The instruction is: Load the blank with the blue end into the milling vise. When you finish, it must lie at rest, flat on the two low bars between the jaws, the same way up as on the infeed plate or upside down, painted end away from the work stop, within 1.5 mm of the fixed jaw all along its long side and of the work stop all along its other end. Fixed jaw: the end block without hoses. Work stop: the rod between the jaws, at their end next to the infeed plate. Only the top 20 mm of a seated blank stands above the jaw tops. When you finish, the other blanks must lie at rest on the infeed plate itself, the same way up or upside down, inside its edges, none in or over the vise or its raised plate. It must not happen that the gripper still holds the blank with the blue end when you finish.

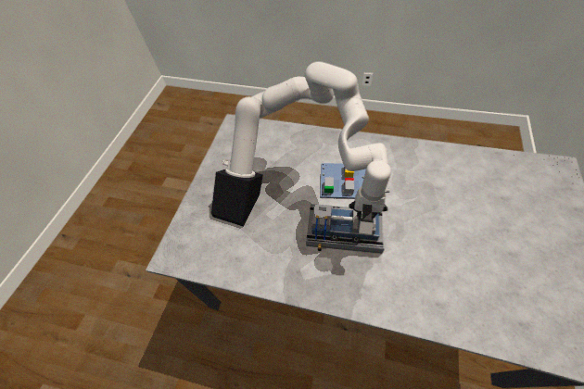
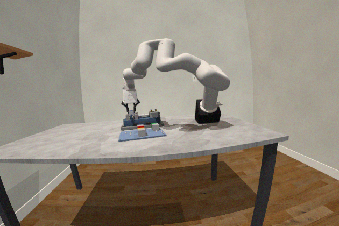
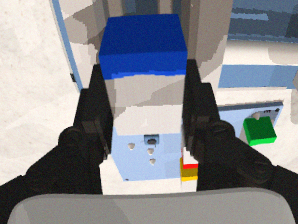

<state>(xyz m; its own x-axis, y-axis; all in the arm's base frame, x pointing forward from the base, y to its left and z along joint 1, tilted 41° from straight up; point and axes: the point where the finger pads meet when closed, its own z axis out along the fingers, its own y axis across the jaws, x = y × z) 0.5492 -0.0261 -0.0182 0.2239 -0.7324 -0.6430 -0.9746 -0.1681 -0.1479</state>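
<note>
My gripper is now 20 mm above the blue-ended blank. Also, from my hand: milling vise 70 mm behind, 20 mm to the right, 80 mm below; then work stop rod 10 mm behind, 50 mm to the left, 30 mm below; then fixed jaw 30 mm ahead, 10 mm to the left, 50 mm below.
</note>
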